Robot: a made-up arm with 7 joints. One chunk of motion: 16 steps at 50 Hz.
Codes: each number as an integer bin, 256 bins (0 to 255) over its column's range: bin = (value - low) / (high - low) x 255, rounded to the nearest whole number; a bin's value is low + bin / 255 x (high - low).
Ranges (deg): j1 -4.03..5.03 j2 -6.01..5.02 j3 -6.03..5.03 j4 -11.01..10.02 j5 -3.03..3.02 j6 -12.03..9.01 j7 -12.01..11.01
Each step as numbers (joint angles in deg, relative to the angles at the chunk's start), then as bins.
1 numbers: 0.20 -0.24 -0.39 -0.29 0.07 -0.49 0.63
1 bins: 119 133 130 130 131 140 140
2 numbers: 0.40 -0.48 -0.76 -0.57 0.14 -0.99 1.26
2 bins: 125 128 122 127 134 134 147
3 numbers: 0.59 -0.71 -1.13 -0.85 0.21 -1.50 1.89
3 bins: 130 123 113 123 137 128 154
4 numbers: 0.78 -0.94 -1.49 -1.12 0.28 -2.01 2.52
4 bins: 135 117 105 120 140 121 161
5 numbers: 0.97 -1.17 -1.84 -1.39 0.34 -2.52 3.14
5 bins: 141 112 97 117 142 115 168
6 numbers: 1.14 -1.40 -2.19 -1.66 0.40 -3.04 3.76
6 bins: 146 107 89 113 145 109 175
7 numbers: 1.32 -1.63 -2.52 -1.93 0.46 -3.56 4.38
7 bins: 151 101 81 110 147 103 182
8 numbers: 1.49 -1.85 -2.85 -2.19 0.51 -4.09 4.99
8 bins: 155 96 73 107 149 96 188
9 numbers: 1.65 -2.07 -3.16 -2.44 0.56 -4.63 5.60
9 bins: 160 91 66 104 151 90 195
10 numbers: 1.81 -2.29 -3.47 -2.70 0.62 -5.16 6.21
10 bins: 164 86 59 101 154 83 202
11 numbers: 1.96 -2.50 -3.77 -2.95 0.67 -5.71 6.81
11 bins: 169 81 52 98 156 77 208
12 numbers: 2.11 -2.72 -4.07 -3.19 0.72 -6.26 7.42
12 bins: 173 76 45 95 158 70 215
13 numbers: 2.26 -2.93 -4.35 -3.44 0.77 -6.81 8.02
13 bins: 177 71 39 92 160 63 222
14 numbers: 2.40 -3.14 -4.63 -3.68 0.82 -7.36 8.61
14 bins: 181 66 32 89 162 57 228
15 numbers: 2.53 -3.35 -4.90 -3.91 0.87 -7.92 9.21
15 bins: 185 61 26 86 164 50 235
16 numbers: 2.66 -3.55 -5.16 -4.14 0.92 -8.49 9.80
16 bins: 188 57 20 83 166 43 242
